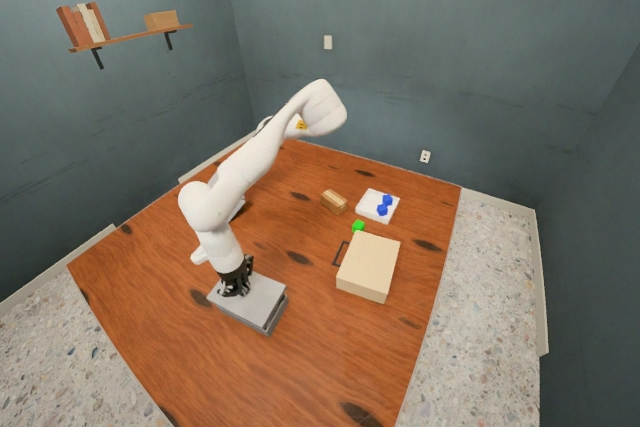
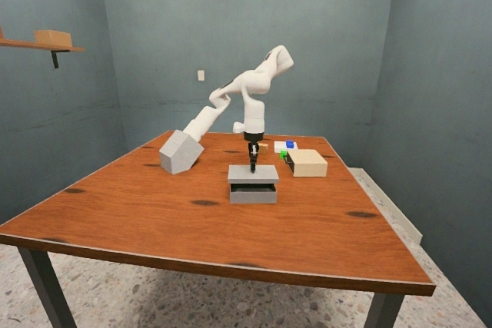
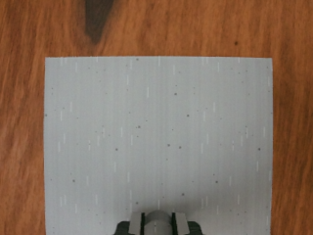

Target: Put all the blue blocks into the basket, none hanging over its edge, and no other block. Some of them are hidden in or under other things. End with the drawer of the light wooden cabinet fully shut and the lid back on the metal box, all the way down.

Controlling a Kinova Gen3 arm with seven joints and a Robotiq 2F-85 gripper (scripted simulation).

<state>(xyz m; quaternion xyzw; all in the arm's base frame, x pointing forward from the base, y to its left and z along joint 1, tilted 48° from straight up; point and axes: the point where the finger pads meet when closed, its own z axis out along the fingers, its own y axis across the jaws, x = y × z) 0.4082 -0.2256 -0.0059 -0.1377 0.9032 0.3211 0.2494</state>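
Now: the grey metal box 11 cm below my hand. From my hand the other things lie so: light wooden cabinet 36 cm to the left, 14 cm ahead, 10 cm below; then green block 47 cm to the left, 11 cm below; then metal lid 3 cm below.
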